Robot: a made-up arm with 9 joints.
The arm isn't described. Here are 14 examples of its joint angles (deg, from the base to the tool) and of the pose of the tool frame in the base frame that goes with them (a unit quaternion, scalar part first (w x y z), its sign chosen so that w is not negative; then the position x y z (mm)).
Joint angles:
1: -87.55 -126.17 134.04 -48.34 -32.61 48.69 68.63 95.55 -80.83
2: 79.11 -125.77 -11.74 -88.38 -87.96 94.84 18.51 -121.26 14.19
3: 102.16 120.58 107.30 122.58 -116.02 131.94 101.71 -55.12 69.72
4: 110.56 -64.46 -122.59 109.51 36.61 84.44 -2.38 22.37 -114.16
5: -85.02 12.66 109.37 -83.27 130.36 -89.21 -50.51 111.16 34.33
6: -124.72 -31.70 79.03 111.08 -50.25 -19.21 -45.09 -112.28 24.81
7: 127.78 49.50 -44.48 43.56 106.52 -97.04 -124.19 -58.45 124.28
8: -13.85 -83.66 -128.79 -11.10 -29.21 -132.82 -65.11 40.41 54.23
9: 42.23 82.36 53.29 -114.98 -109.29 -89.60 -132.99 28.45 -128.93
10: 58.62 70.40 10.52 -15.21 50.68 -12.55 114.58 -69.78 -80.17
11: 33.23 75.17 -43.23 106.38 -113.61 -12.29 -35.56 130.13 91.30
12: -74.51 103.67 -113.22 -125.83 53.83 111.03 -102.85 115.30 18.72
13: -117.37 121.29 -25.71 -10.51 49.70 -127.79 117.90 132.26 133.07
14: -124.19 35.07 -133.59 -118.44 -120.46 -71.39 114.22 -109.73 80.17
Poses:
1: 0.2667 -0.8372 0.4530 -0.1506 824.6 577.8 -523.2
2: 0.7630 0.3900 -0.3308 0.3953 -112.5 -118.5 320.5
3: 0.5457 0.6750 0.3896 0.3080 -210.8 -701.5 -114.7
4: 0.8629 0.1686 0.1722 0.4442 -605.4 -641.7 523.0
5: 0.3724 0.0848 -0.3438 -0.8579 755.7 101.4 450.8
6: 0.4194 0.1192 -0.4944 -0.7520 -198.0 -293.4 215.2
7: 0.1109 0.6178 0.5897 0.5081 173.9 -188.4 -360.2
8: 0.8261 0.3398 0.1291 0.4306 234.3 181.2 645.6
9: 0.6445 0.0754 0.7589 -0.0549 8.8 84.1 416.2
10: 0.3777 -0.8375 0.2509 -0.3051 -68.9 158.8 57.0
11: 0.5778 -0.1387 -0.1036 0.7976 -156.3 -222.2 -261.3
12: 0.2705 0.2953 -0.7185 -0.5687 616.6 492.7 -369.3
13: 0.2865 -0.8354 0.1927 0.4276 83.3 199.8 -5.7
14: 0.1098 -0.4417 -0.7638 0.4577 300.5 -383.2 -56.7
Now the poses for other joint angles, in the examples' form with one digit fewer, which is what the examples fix.
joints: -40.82 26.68 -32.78 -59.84 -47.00 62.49 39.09 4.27 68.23
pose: 0.205 -0.970 0.132 -0.006 -373 607 -414
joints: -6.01 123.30 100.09 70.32 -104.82 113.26 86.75 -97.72 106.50
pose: 0.253 0.521 -0.607 -0.544 -486 689 71
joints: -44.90 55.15 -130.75 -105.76 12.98 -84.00 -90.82 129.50 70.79
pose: 0.295 -0.797 -0.065 -0.523 335 653 -517
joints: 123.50 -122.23 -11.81 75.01 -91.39 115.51 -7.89 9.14 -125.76
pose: 0.476 0.776 0.143 0.390 -314 -5 -218
